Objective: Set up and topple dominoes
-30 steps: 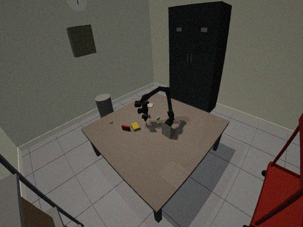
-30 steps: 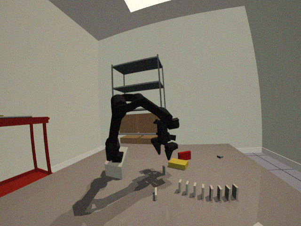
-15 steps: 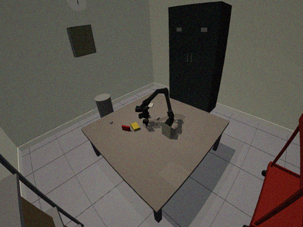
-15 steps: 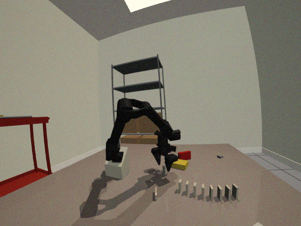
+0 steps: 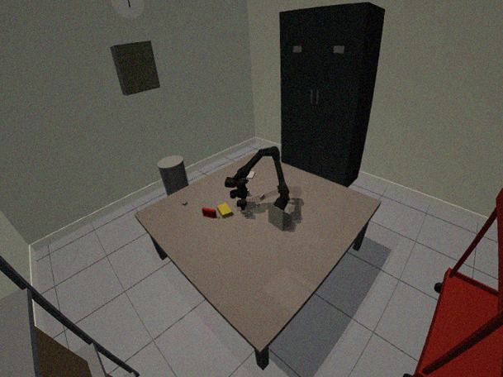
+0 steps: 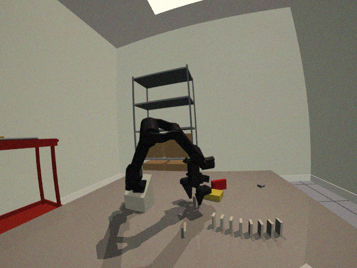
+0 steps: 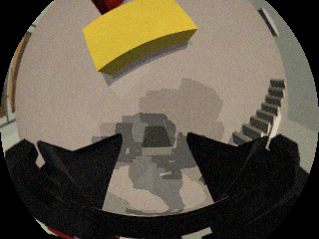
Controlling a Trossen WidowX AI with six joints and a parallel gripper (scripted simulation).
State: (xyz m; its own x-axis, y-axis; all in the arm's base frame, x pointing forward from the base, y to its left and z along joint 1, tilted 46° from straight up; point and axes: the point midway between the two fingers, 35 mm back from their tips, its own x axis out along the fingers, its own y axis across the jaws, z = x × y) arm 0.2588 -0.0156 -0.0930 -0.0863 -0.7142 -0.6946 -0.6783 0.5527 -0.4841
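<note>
The yellow block is 8 cm ahead of my gripper tip, 11 cm to the left of it and 1 cm below it. Round my gripper tip: white sheet 30 cm ahead, 35 cm to the right, 2 cm below; then red block 12 cm ahead, 20 cm to the left, 1 cm above.
</note>
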